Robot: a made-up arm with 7 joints.
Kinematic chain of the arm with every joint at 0, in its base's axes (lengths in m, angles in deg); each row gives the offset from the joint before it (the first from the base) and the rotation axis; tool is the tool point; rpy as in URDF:
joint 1: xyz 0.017 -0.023 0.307 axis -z
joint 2: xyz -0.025 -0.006 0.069 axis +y
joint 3: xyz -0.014 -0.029 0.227 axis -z
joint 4: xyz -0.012 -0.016 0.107 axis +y
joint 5: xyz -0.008 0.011 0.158 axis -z
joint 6: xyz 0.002 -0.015 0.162 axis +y
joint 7: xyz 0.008 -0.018 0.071 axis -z
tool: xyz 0.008 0.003 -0.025 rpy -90 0 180
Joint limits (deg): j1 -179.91..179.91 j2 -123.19..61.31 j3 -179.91..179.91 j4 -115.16..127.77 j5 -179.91..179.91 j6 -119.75..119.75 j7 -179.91..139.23
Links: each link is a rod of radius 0.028 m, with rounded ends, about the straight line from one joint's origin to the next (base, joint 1, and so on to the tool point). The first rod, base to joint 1, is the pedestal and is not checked.
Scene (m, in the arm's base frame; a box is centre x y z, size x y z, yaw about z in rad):
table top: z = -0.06
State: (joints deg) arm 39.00 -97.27 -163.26 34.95 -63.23 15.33 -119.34
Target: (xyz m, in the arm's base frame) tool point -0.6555 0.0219 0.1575
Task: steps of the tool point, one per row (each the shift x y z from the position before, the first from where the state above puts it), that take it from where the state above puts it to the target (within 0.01 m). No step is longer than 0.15 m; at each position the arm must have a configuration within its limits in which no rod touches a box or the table.
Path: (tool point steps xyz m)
1: -0.0998 -0.1015 0.0229
2: -0.0738 -0.1236 0.0260
3: -0.0432 -0.1383 0.0287

